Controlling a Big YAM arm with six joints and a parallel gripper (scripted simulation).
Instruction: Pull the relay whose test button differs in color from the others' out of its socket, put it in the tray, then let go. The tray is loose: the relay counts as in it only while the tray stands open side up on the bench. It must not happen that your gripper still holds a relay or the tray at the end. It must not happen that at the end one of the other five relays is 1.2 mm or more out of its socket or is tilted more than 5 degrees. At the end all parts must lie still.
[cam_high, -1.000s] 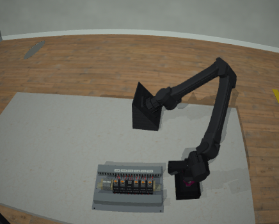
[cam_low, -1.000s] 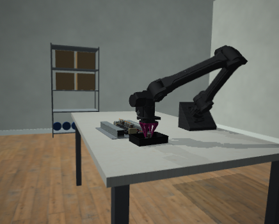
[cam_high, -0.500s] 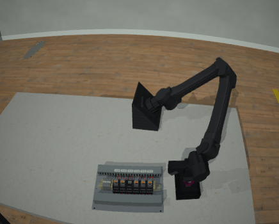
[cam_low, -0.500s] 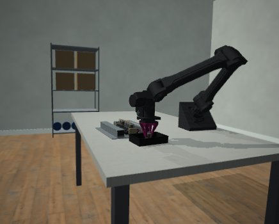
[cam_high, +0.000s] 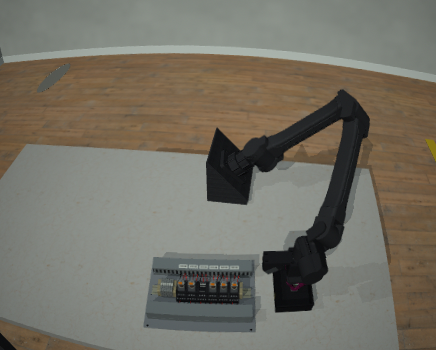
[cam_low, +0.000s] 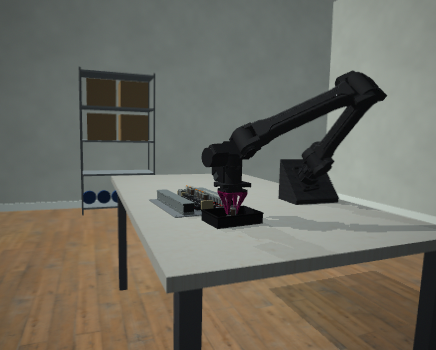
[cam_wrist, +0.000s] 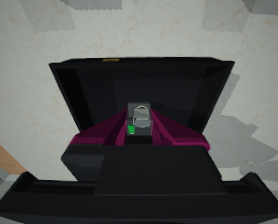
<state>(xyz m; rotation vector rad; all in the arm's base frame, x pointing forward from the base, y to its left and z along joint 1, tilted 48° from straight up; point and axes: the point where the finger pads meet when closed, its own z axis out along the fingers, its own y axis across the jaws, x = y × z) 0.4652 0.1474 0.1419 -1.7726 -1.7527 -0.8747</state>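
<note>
The black tray lies 20 mm below my hand. Also, from my hand: relay (right at my hand).
</note>
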